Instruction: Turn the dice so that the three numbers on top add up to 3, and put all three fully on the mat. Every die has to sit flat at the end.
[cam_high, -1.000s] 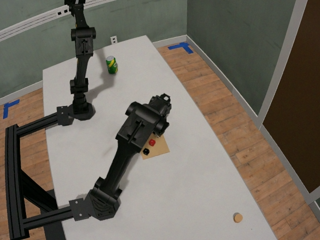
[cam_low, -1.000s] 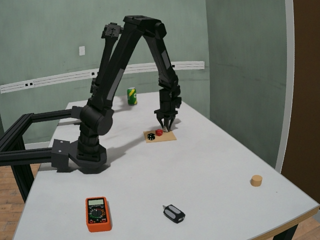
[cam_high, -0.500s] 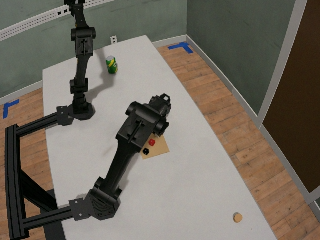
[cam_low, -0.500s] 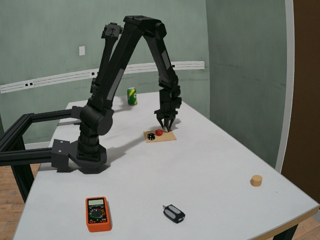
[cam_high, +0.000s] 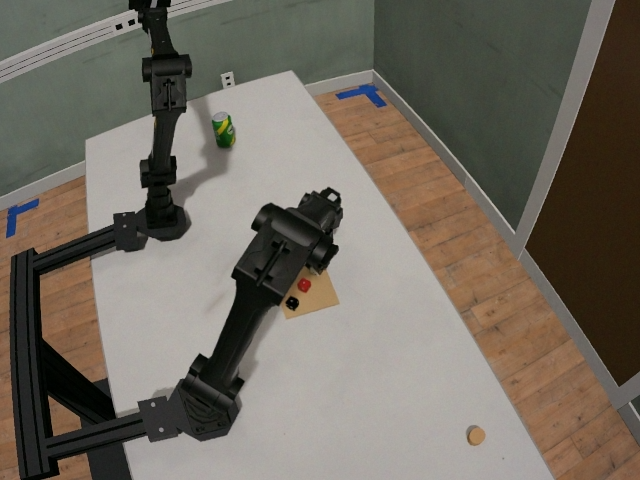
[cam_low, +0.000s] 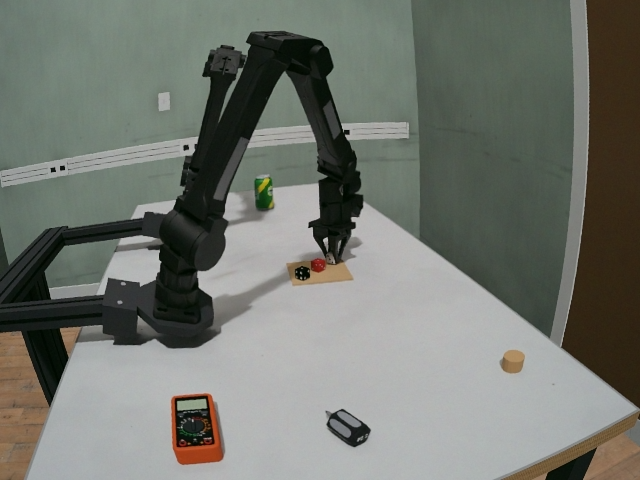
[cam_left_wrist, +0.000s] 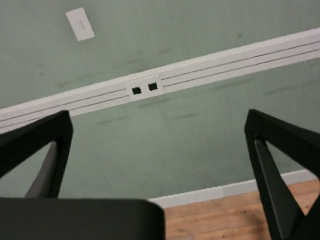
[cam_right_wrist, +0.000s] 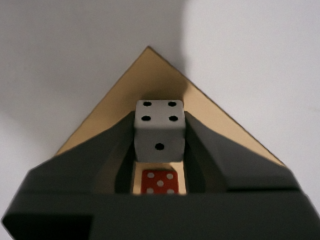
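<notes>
The red die lies 4 cm behind my right hand and 4 cm to the right of it. Round my right hand: black device 13 cm behind, 63 cm to the right; then tan mat 5 cm behind, 4 cm to the right, 1 cm below; then cork cylinder 18 cm ahead, 58 cm to the right.
</notes>
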